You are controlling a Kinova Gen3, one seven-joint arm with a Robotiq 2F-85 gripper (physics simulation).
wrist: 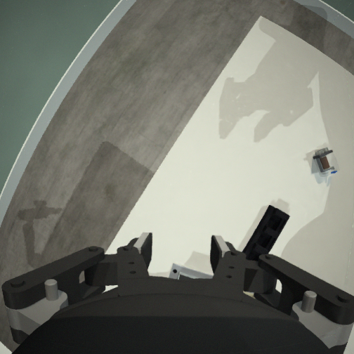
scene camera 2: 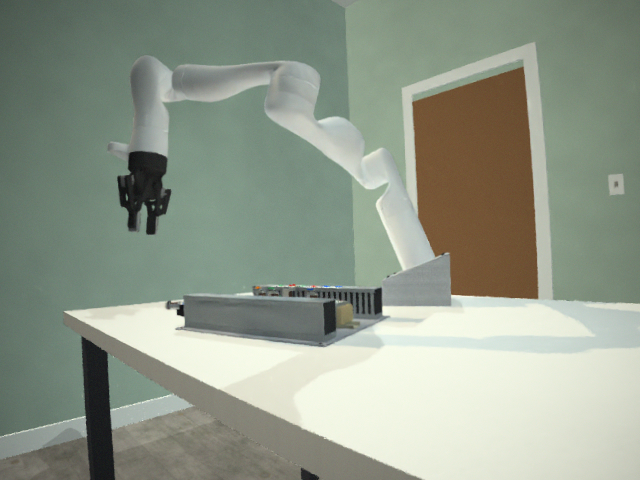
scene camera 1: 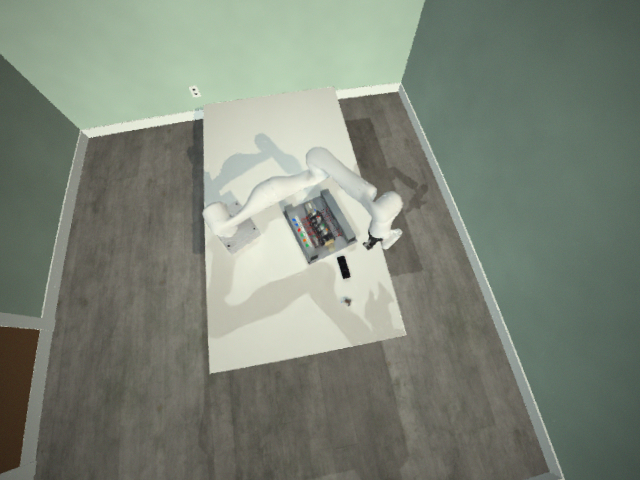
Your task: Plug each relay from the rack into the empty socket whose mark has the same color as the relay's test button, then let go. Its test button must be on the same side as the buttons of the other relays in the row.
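Note:
The black rack lies on the table beside the panel; no relay can be made out in its slots. A clear relay with a brown inside and a blue button lies apart from the rack, apparently on its side. Coloured marks line one side of the panel, by a dark row of relays and sockets; which sockets are empty I cannot tell. My gripper is partly open and empty, pointing down, high above the table's edge by the panel.
The grey panel has a tall duct on the side near the gripper. A yellowish block stands at one end of it. A corner of its base plate shows between the fingers. The arm's base stands across the table.

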